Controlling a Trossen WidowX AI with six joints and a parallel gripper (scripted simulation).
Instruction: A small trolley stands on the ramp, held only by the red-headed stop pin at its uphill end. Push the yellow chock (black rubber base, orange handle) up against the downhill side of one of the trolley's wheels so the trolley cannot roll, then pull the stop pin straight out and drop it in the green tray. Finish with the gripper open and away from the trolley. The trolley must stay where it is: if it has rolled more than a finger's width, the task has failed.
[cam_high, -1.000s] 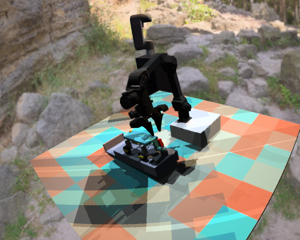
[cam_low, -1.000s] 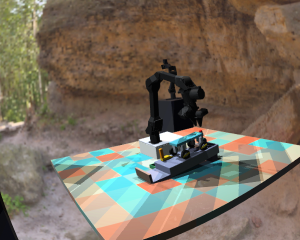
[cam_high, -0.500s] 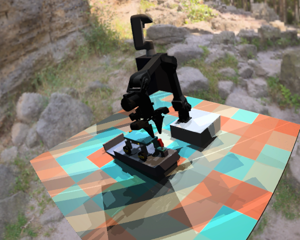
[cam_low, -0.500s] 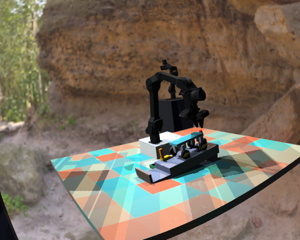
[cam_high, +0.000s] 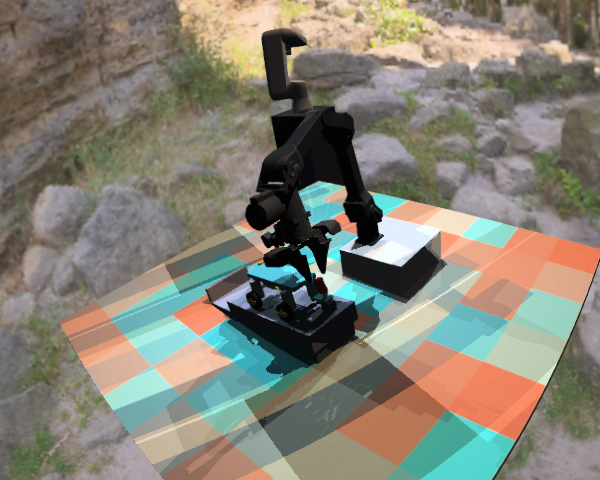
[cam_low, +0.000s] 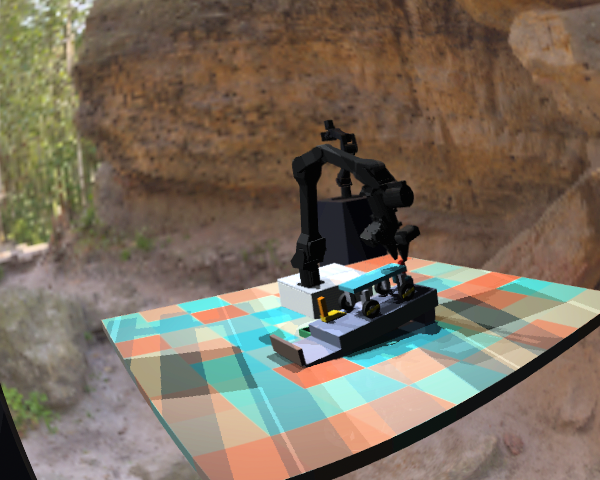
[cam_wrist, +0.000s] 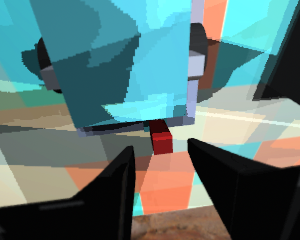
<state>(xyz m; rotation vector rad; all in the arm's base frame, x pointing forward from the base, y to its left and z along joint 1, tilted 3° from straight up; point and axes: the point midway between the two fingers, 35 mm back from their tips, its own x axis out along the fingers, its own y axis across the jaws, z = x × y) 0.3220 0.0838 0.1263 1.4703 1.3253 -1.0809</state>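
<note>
My gripper tip is now 40 mm above the red-headed stop pin and 10 mm to the right of it. Also, from my gripper tip: trolley (100 mm to the right, 60 mm below, 10 mm ahead); then yellow chock (220 mm to the right, 90 mm below, 40 mm behind); then ramp (120 mm below, 110 mm to the right, 10 mm ahead).
</note>
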